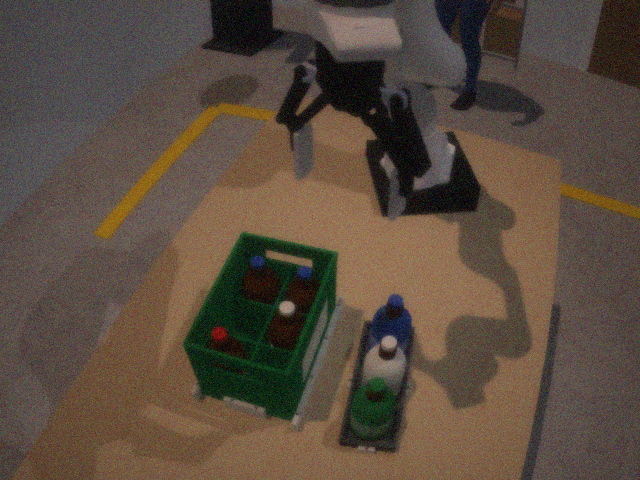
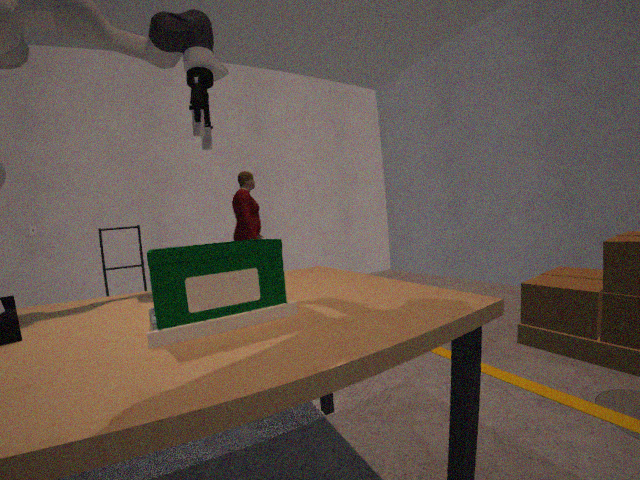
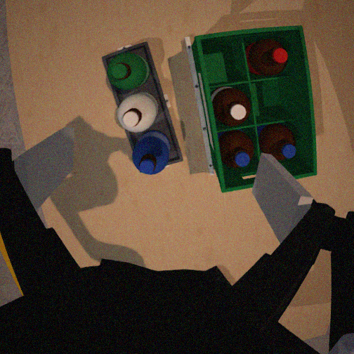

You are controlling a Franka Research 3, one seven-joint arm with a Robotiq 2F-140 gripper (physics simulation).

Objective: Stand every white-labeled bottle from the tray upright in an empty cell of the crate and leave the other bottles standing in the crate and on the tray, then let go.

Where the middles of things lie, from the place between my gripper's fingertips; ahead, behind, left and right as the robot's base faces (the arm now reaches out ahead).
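With the white-labeled bottle [image 1: 386, 360] as reference, my hand is 380 mm above it, 70 mm to the right of it and 20 mm past it. The red-capped brown bottle [image 1: 221, 341] is far below my hand, and it is also a good way ahead of my hand and a good way to the right of it. Then there is the white-capped brown bottle [image 1: 285, 328], 370 mm below my hand and 110 mm to the right of it. The green bottle [image 1: 373, 405] sits 380 mm below my hand, 60 mm ahead of it and 90 mm to the left of it.
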